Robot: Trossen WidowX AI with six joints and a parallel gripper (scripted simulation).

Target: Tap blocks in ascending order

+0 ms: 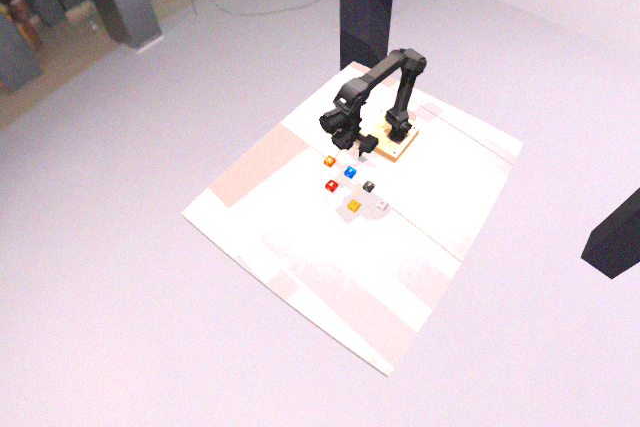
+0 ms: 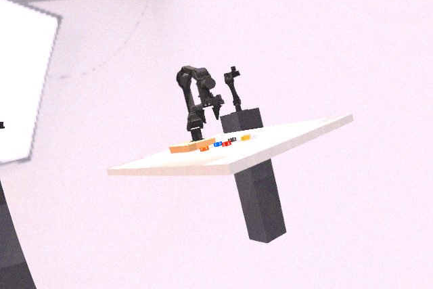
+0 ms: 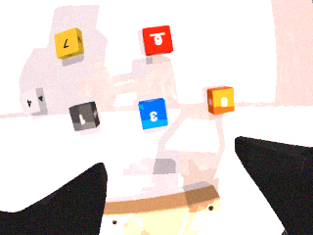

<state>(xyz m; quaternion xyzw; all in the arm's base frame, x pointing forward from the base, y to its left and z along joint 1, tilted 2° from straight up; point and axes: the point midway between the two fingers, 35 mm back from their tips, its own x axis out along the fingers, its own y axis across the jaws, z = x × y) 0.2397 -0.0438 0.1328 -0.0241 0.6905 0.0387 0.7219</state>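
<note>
Now: gripper tip 120 mm above the dark grey block and 100 mm to the right of it. Also, from my gripper tip: orange block (120 mm below, 90 mm to the right, 10 mm ahead); red block (120 mm below, 90 mm ahead, 10 mm to the right); blue block (120 mm below).
</note>
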